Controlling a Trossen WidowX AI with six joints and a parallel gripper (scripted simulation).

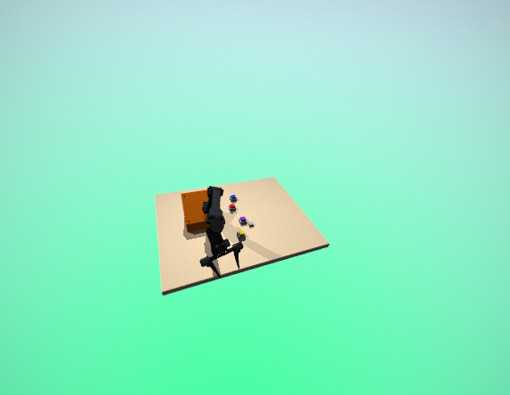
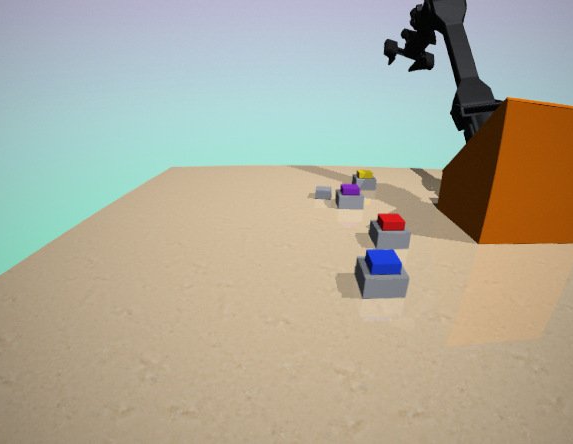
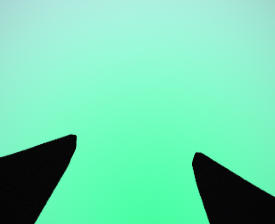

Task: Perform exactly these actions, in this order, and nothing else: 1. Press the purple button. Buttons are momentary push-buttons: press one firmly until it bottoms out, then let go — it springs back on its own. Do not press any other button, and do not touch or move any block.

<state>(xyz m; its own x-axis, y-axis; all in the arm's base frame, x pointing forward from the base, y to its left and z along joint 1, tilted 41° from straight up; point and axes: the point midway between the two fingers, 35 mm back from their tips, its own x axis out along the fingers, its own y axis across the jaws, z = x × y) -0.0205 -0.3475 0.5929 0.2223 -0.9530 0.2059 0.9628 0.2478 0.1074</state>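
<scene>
Now: the purple button 62 cm to the left of my gripper tip, 31 cm below it and 25 cm ahead of it. The rest, counted from my gripper tip: yellow button (49 cm to the left, 31 cm below, 20 cm ahead); then small grey block (58 cm to the left, 33 cm below, 30 cm ahead); then red button (78 cm to the left, 31 cm below, 21 cm ahead).
</scene>
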